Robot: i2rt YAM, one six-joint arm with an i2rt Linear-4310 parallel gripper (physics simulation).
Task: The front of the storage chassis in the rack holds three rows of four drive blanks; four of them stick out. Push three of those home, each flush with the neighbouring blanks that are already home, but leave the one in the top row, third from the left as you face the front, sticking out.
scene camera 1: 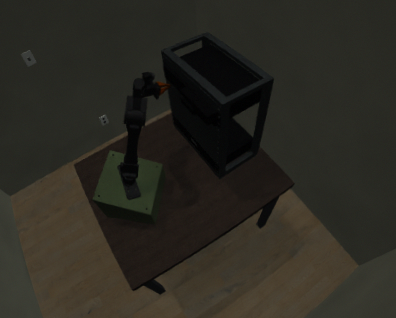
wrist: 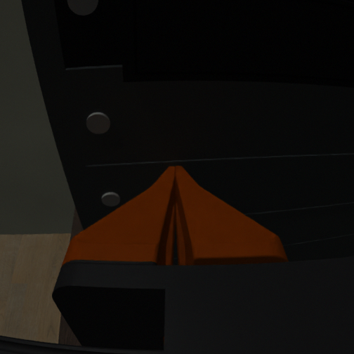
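Where they show: gripper, between the fingertips: (scene camera 1: 170,85); arm's base, origin of its link: (scene camera 1: 128,181).
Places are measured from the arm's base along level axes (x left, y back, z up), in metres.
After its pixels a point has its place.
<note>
The dark rack (scene camera 1: 246,93) @(x -0.091, y -0.596, z 0.412 m) stands on the table, its front turned toward the arm. My gripper (scene camera 1: 169,86) @(x 0.336, y -0.395, z 0.211 m) (wrist: 174,177) has orange fingers, shut tip to tip with nothing between them. In the scene view it is at the upper part of the rack's front, near the far post. In the wrist view the tips are over dark front panels (wrist: 210,120) with thin seams, right of a column of round screws (wrist: 98,123). A black recess or shadowed face spans the top of the wrist view. It is too dark to tell the separate drive blanks or which stick out.
The arm stands on a green box (scene camera 1: 112,187) @(x -0.012, y 0.089, z 0.022 m) on the brown table (scene camera 1: 200,210) @(x -0.235, y -0.290, z -0.184 m). The rack's side post (wrist: 50,90) runs down the left of the wrist view, with grey wall and wooden floor (wrist: 25,280) beyond it. Outlets (scene camera 1: 104,120) are on the wall.
</note>
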